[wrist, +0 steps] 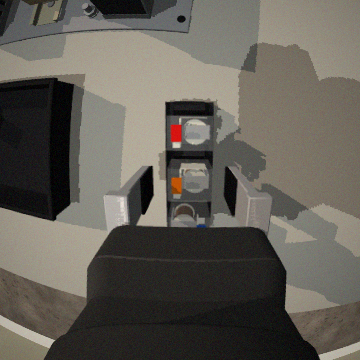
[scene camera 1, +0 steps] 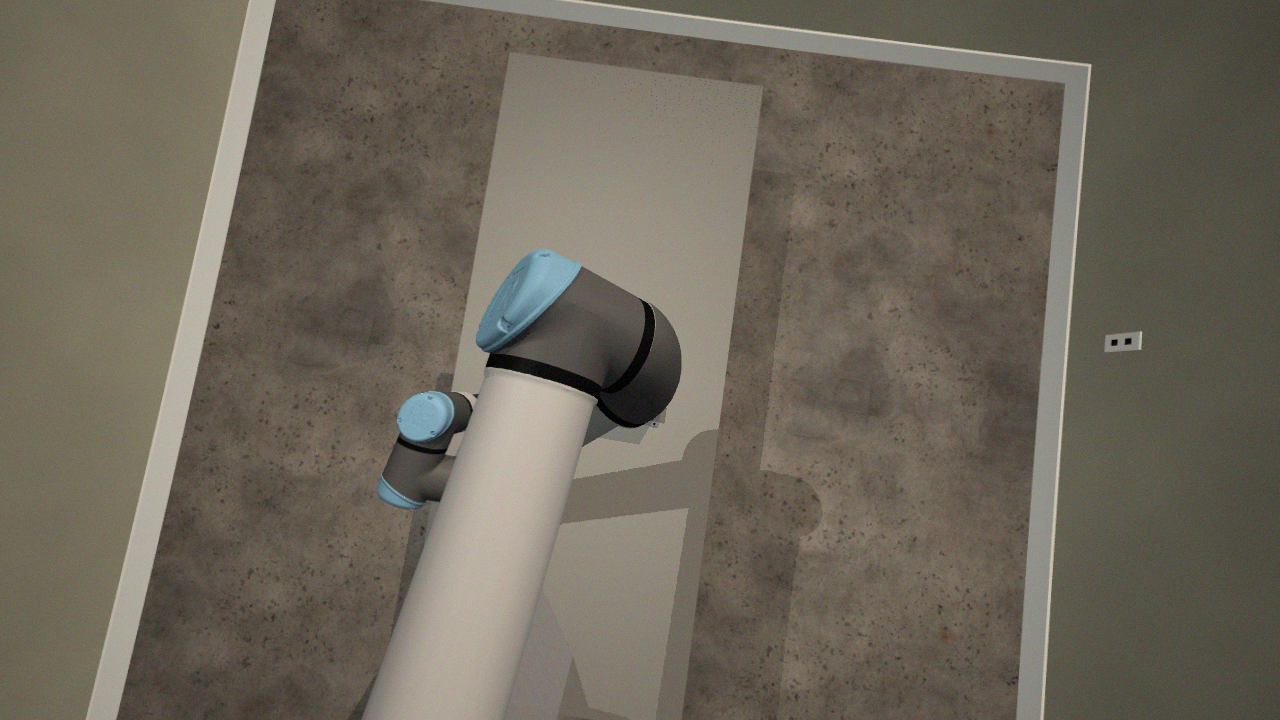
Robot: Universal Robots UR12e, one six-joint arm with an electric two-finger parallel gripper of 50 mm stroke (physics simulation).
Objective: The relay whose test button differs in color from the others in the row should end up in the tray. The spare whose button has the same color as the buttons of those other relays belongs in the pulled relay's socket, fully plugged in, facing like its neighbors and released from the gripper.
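Frame: origin at the arm's base, x ahead, y left, z up, level; millimetres.
Seen in the pictures: gripper, fingertip midpoint: (wrist: 188,180).
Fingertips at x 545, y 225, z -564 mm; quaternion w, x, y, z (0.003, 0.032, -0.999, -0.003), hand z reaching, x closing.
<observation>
A point is followed by its place in that frame.
My gripper (wrist: 188,180) {z -564, x 545, y 225 mm} is open in the wrist view, with a gap on each side of a clear-topped relay with an orange button (wrist: 176,185) {z -543, x 553, y 222 mm}. Another clear-topped relay with a red button (wrist: 176,133) {z -543, x 555, y 191 mm} is ahead of it in the same black holder (wrist: 190,108) {z -568, x 547, y 175 mm}. A third unit with a round brown part (wrist: 184,212) {z -552, x 546, y 244 mm} and a blue patch (wrist: 201,226) {z -543, x 535, y 249 mm} is partly hidden by the gripper body. The black tray (wrist: 62,150) {z -579, x 651, y 211 mm} is at the left; its visible inside is dark, and part lies outside the view. In the scene view the arm hides the gripper and the relays.
A grey panel (wrist: 165,25) {z -588, x 571, y 105 mm} crosses the top left of the wrist view, with a black block (wrist: 122,7) {z -567, x 602, y 97 mm}, a brass-coloured part (wrist: 47,12) {z -587, x 687, y 77 mm} and a silver knob (wrist: 89,9) {z -579, x 636, y 89 mm} on it. In the scene view the arm (scene camera 1: 501,537) {z 207, x 511, y -51 mm} reaches over the pale table (scene camera 1: 626,179) {z -591, x 1245, y -44 mm}.
</observation>
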